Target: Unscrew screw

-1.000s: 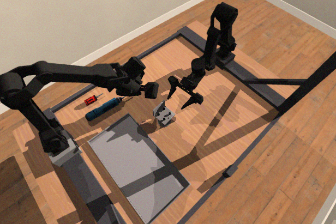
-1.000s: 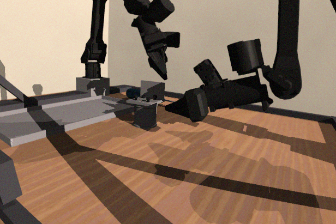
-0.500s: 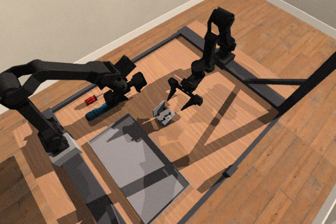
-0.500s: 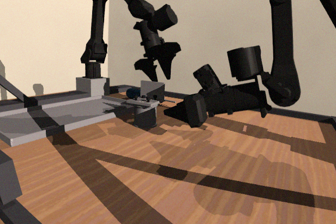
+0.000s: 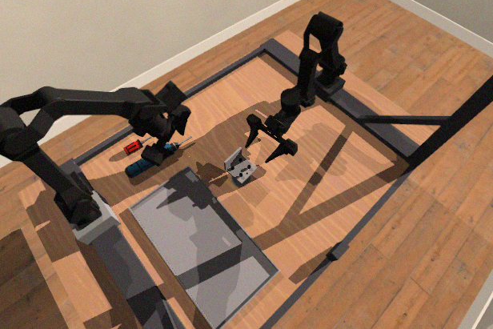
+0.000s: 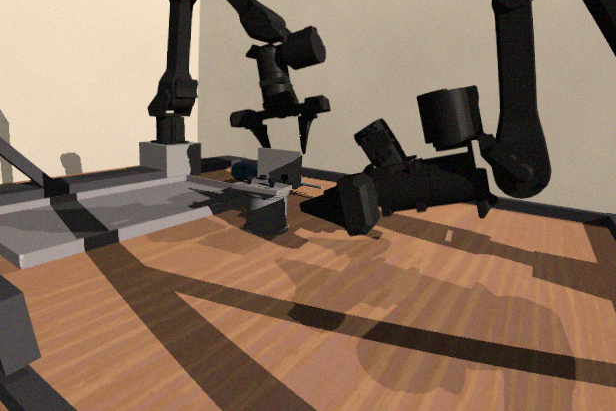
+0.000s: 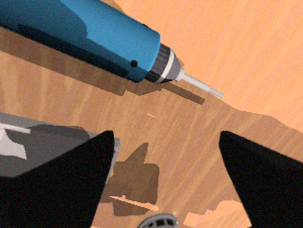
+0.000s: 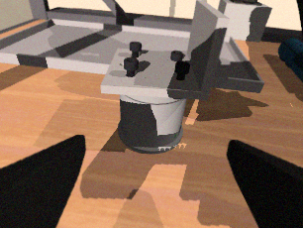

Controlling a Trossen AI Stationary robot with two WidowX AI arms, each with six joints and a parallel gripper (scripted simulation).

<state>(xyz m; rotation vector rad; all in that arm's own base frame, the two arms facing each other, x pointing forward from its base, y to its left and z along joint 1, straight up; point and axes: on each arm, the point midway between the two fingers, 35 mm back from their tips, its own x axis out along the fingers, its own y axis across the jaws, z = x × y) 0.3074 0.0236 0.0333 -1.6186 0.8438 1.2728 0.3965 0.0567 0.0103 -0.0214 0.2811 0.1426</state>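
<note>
My right gripper is now 100 mm to the right of the joint module, 30 mm past it and 30 mm above it. The rest, counted from my right hand: screw (120 mm to the left, 10 mm behind); grey bracket (100 mm to the left, 30 mm behind, 10 mm above); grey mat (300 mm to the left, 120 mm behind, 60 mm below).
</note>
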